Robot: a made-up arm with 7 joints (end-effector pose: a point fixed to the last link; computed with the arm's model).
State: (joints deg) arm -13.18 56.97 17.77 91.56 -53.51 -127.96 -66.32
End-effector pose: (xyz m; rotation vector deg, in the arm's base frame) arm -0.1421 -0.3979 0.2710 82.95 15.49 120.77
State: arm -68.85 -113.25 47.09 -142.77 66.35 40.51 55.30
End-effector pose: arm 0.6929 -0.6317 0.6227 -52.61 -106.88 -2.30
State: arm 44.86 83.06 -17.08 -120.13 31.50 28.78 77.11
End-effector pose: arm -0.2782 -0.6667 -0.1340 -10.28 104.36 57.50
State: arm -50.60 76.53 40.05 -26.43 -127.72 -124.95 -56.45
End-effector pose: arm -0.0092 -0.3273 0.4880 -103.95 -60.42 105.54
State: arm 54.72 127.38 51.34 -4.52 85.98 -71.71 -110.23
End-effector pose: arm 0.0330 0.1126 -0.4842 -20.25 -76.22 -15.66
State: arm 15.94 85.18 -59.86 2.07 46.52 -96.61 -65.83
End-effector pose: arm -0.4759 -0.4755 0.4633 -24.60 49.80 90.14
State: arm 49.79 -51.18 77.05 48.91 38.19 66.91 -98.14
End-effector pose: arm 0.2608 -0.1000 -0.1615 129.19 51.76 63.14
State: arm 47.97 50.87 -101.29 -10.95 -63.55 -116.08 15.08
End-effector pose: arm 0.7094 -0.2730 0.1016 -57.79 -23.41 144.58
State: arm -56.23 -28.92 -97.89 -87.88 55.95 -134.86 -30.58
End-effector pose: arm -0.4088 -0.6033 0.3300 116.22 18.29 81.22
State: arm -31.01 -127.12 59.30 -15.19 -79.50 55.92 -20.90
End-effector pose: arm 0.9971 0.5519 -0.3874 41.97 -85.46 56.54
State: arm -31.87 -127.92 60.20 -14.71 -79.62 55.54 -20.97
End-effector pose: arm 0.9835 0.5770 -0.3851 43.74 -85.46 56.15
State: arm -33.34 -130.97 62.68 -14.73 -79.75 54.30 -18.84
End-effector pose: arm 0.9329 0.6389 -0.3986 48.34 -82.78 54.55
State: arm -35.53 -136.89 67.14 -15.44 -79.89 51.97 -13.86
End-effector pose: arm 0.8251 0.7442 -0.4197 56.49 -76.26 51.52
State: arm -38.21 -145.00 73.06 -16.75 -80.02 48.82 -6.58
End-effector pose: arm 0.6573 0.8719 -0.4208 67.22 -65.97 47.63
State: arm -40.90 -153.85 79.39 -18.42 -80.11 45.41 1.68
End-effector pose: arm 0.4549 0.9841 -0.3814 78.50 -53.22 43.79
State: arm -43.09 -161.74 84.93 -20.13 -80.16 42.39 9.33
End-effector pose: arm 0.2663 1.0523 -0.3113 88.07 -40.44 40.74
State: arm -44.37 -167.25 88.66 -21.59 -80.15 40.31 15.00
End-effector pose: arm 0.1356 1.0776 -0.2473 94.26 -30.52 38.76
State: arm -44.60 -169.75 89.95 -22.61 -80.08 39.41 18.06
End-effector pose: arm 0.0778 1.0780 -0.2237 96.36 -25.18 37.81
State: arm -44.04 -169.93 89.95 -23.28 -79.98 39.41 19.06
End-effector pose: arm 0.0734 1.0720 -0.2318 95.99 -23.92 37.56
